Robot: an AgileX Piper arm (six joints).
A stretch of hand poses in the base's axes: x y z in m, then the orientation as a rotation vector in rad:
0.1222 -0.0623 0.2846 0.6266 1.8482 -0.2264
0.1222 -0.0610 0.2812 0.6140 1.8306 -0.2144
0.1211 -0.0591 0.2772 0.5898 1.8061 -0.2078
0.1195 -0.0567 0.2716 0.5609 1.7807 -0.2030
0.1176 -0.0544 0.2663 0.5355 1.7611 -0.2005
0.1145 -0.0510 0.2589 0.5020 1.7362 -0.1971
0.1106 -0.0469 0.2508 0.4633 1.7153 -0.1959
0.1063 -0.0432 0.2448 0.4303 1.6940 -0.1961
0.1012 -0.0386 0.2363 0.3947 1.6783 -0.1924
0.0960 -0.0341 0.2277 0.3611 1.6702 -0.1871
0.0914 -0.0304 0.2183 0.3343 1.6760 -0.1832
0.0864 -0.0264 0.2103 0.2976 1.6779 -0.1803
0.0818 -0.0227 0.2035 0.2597 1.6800 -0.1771
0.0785 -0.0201 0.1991 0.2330 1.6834 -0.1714
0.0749 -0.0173 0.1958 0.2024 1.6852 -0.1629
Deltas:
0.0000 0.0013 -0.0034 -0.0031 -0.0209 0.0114
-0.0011 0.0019 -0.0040 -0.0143 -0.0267 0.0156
-0.0016 0.0024 -0.0056 -0.0183 -0.0273 0.0179
-0.0019 0.0023 -0.0053 -0.0166 -0.0208 0.0154
-0.0031 0.0034 -0.0074 -0.0218 -0.0264 0.0206
-0.0039 0.0041 -0.0081 -0.0254 -0.0221 0.0236
-0.0043 0.0037 -0.0060 -0.0232 -0.0216 0.0192
-0.0051 0.0046 -0.0085 -0.0213 -0.0169 0.0239
-0.0052 0.0045 -0.0086 -0.0179 -0.0095 0.0244
-0.0046 0.0037 -0.0094 -0.0125 0.0047 0.0205
-0.0050 0.0040 -0.0080 -0.0195 0.0012 0.0261
-0.0046 0.0037 -0.0068 -0.0200 0.0017 0.0270
-0.0033 0.0026 -0.0044 -0.0116 0.0028 0.0212
-0.0036 0.0028 -0.0033 -0.0122 0.0011 0.0253

